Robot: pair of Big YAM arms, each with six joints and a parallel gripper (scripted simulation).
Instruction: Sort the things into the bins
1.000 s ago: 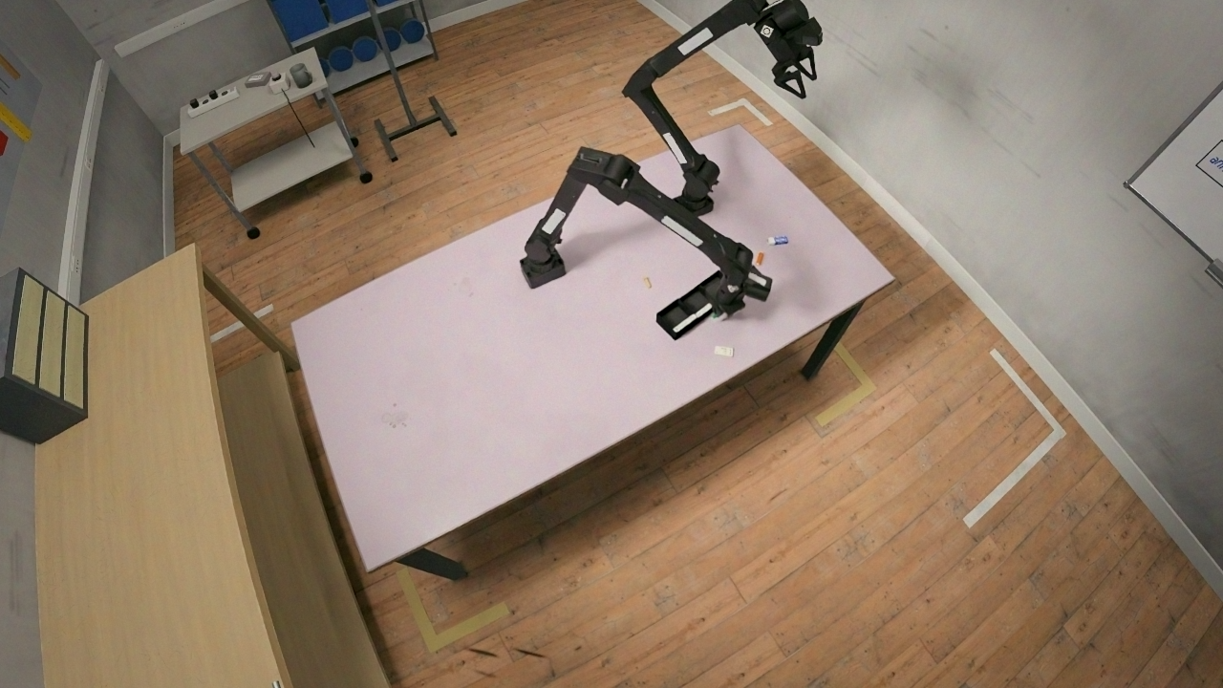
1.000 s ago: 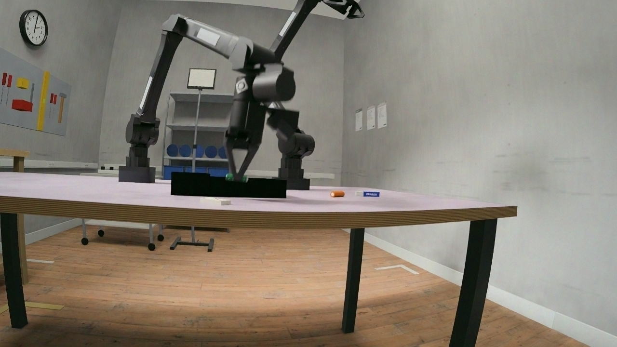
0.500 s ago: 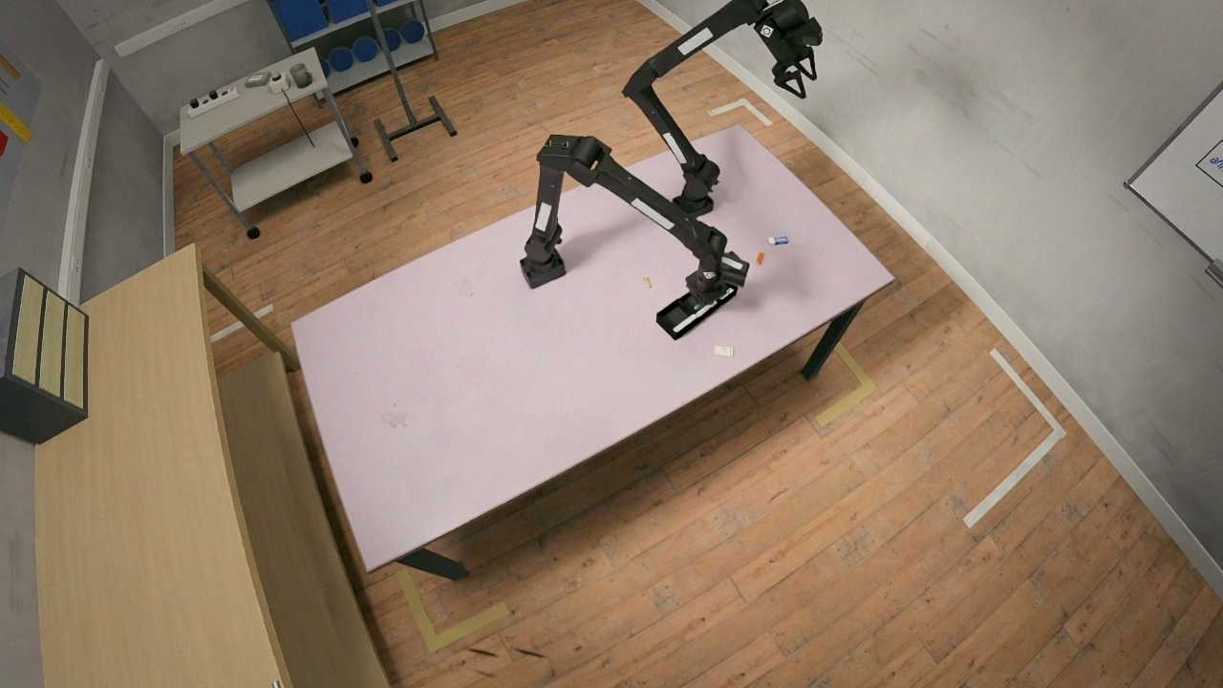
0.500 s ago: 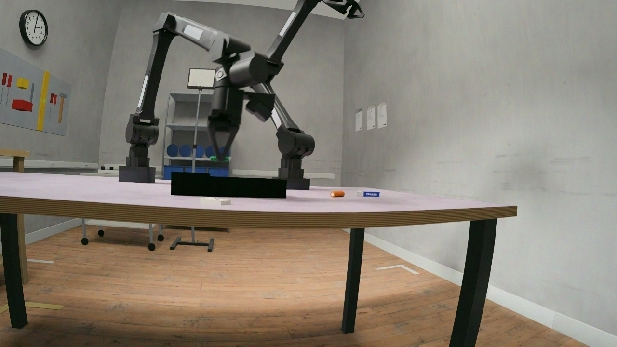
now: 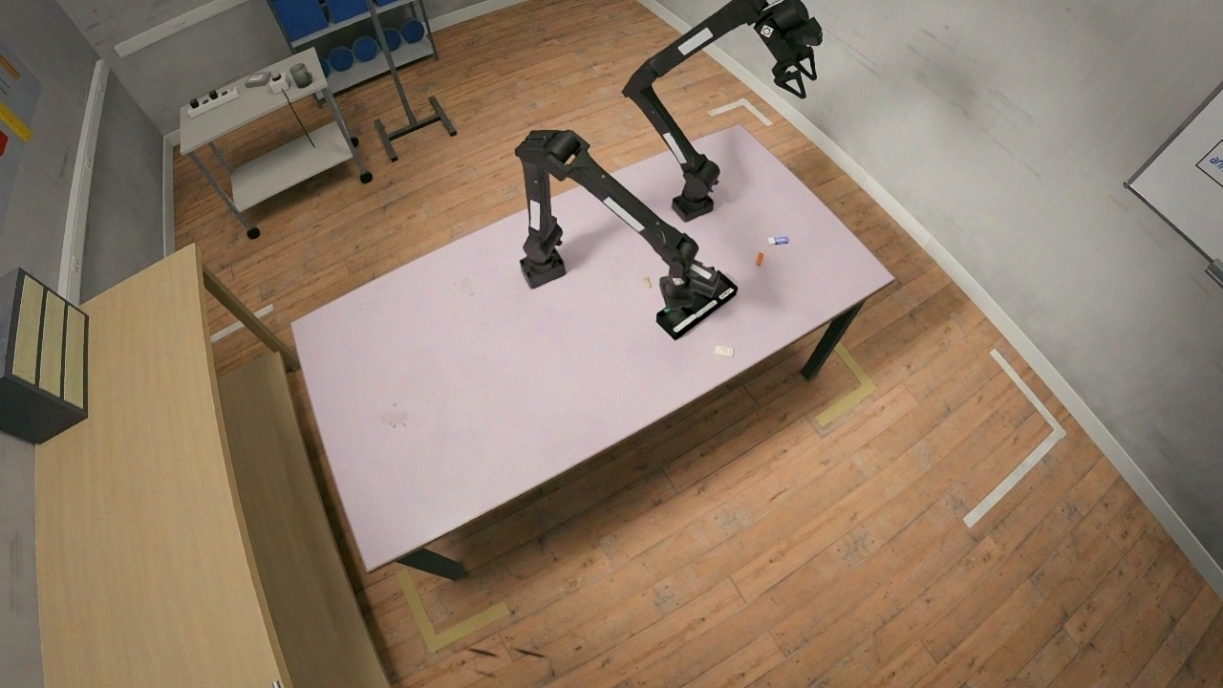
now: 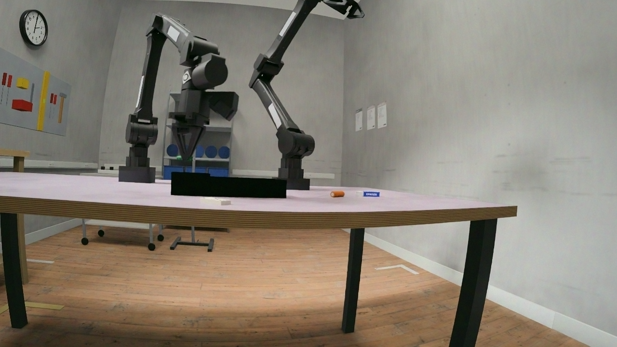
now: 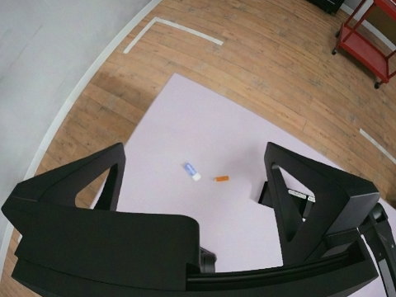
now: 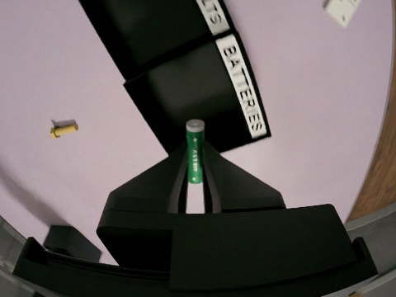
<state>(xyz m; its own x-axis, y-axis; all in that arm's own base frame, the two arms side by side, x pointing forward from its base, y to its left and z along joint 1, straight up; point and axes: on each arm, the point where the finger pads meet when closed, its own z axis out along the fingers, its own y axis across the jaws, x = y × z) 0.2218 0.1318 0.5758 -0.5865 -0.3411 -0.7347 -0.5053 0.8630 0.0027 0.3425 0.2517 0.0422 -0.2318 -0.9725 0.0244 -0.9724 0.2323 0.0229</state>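
Right now my right hand is 37 cm to the right of the orange battery, 7 cm above it and 6 cm past it. Also, from my right hand: eraser: 47 cm to the left, 9 cm behind, 7 cm below; white die: 15 cm ahead, 8 cm to the left, 7 cm below; brass bolt: 16 cm behind, 7 cm below, 1 cm to the left.
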